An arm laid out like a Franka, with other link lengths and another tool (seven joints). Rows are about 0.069 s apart.
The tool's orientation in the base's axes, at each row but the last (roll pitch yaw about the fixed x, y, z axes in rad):
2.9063, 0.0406, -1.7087
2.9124, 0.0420, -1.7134
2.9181, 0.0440, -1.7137
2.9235, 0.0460, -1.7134
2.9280, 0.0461, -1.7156
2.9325, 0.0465, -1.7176
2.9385, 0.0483, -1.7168
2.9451, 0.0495, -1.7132
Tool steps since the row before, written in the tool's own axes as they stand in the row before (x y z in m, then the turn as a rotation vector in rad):
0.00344, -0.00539, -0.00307, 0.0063, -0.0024, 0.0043
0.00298, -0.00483, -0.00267, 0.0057, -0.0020, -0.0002
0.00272, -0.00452, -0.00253, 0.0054, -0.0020, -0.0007
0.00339, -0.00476, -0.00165, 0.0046, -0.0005, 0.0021
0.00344, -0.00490, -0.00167, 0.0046, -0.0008, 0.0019
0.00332, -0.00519, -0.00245, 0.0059, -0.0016, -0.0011
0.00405, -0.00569, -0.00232, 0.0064, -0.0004, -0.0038
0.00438, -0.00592, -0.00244, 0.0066, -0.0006, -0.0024
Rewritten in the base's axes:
0.00542, -0.00429, 0.00159, 0.0005, -0.0062, -0.0050
0.00482, -0.00376, 0.00138, 0.0012, -0.0059, -0.0005
0.00452, -0.00346, 0.00134, 0.0013, -0.0057, 0.0000
0.00447, -0.00409, 0.00042, -0.0006, -0.0045, -0.0024
0.00459, -0.00417, 0.00043, -0.0003, -0.0045, -0.0022
0.00503, -0.00416, 0.00116, 0.0009, -0.0061, 0.0005
0.00538, -0.00493, 0.00093, 0.0002, -0.0067, 0.0033
0.00559, -0.00528, 0.00102, 0.0001, -0.0068, 0.0019

